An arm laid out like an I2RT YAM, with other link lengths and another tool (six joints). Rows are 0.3 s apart.
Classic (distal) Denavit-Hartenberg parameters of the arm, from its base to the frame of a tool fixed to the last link. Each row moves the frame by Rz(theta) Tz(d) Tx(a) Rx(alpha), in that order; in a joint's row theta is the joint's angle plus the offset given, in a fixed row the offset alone. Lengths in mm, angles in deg.
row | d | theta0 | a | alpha
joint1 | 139.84 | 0 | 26.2 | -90
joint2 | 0 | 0 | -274.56 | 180
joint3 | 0 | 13.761 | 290.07 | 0
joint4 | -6.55 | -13.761 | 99.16 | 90
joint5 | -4.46 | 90 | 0 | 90
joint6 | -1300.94 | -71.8 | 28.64 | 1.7
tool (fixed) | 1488.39 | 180 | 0 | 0
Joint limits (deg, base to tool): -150..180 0..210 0..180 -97..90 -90..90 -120..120
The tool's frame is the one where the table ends.
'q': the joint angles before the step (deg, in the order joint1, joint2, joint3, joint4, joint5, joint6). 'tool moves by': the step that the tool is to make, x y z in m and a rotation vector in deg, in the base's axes. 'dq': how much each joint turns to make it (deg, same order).
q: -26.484, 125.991, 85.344, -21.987, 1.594, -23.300
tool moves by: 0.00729, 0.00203, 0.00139, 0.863, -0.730, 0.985
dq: 0.027, 1.010, 1.604, -0.319, -1.416, -0.343
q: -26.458, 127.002, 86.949, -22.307, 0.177, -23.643
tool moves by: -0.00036, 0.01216, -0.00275, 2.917, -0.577, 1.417
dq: 0.045, 0.077, -0.578, -0.124, -3.179, 0.094
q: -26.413, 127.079, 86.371, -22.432, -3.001, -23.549
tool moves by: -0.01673, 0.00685, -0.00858, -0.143, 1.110, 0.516
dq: -0.067, -1.972, -4.448, 1.506, 0.299, -0.800
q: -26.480, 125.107, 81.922, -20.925, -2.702, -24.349
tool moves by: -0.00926, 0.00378, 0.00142, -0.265, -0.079, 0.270
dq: -0.082, -2.022, -3.000, 1.148, 0.027, -0.405
